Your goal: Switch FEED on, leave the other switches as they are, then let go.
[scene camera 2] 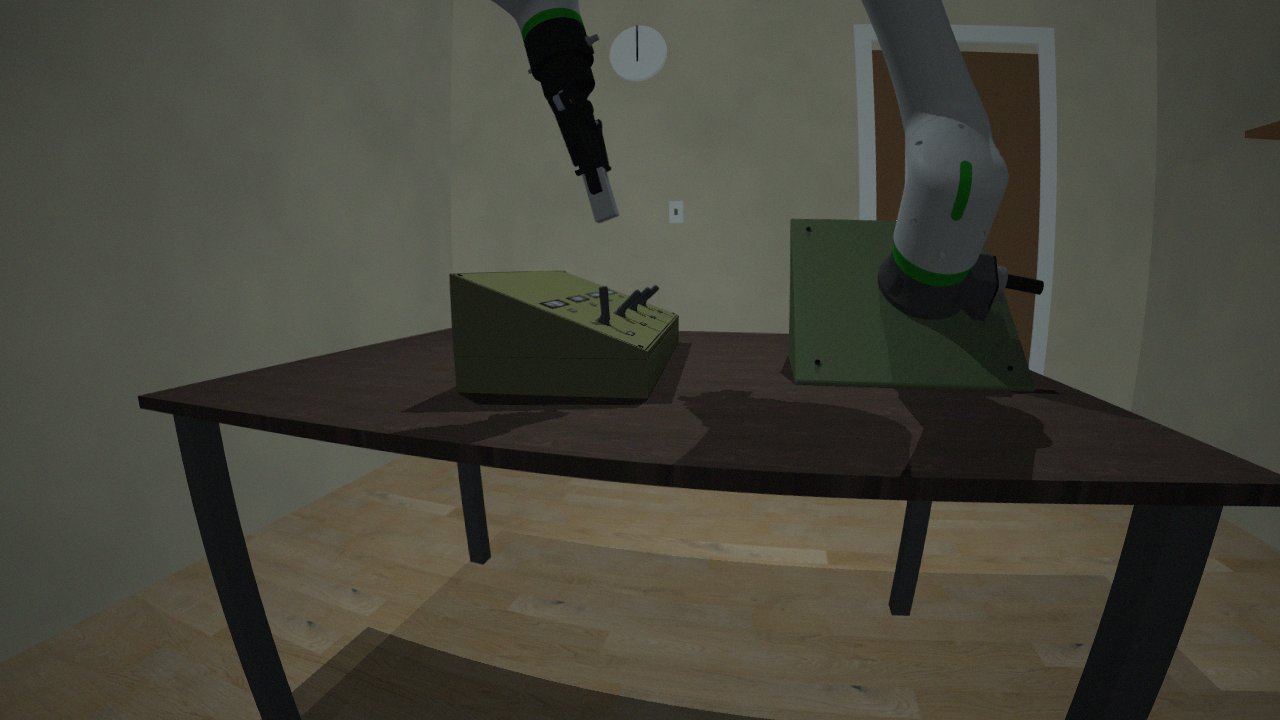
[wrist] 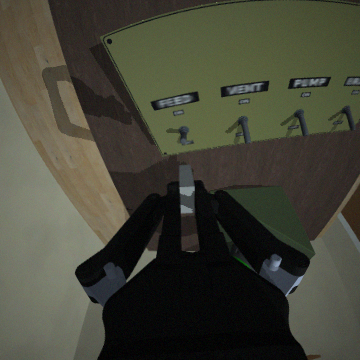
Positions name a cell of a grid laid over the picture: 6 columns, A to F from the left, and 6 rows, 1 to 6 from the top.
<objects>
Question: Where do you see an olive switch box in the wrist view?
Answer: At D2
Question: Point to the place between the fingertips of the gripper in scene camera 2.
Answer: C2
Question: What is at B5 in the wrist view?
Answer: The gripper.
</objects>
